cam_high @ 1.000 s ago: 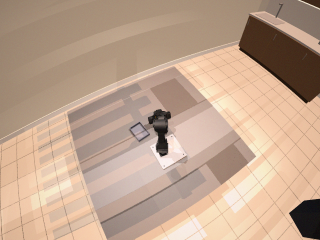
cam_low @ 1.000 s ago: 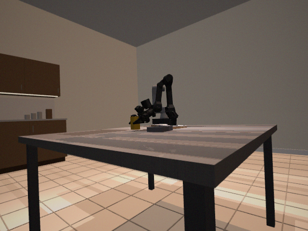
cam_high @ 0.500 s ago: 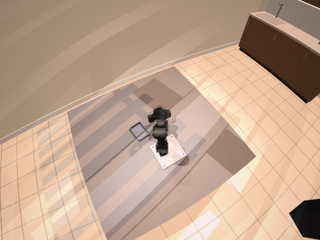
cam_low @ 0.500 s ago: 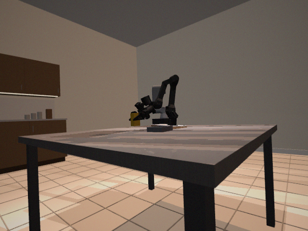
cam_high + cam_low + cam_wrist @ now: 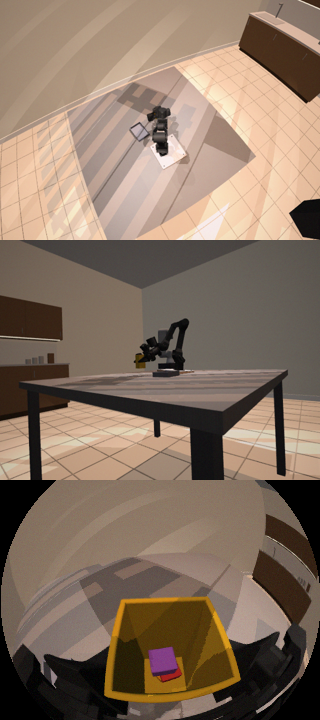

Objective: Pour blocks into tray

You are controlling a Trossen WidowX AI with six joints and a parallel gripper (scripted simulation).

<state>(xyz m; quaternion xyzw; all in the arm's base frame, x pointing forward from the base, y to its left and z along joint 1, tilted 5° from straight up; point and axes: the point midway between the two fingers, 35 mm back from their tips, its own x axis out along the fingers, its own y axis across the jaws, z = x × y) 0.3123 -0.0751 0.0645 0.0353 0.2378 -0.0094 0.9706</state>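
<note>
My gripper tip is 30 mm past the red block and 10 mm above it. The rest, counted from my gripper tip: orange block (30 mm below, 30 mm behind); purple block (30 mm behind); yellow square cup (30 mm behind, 20 mm below).
</note>
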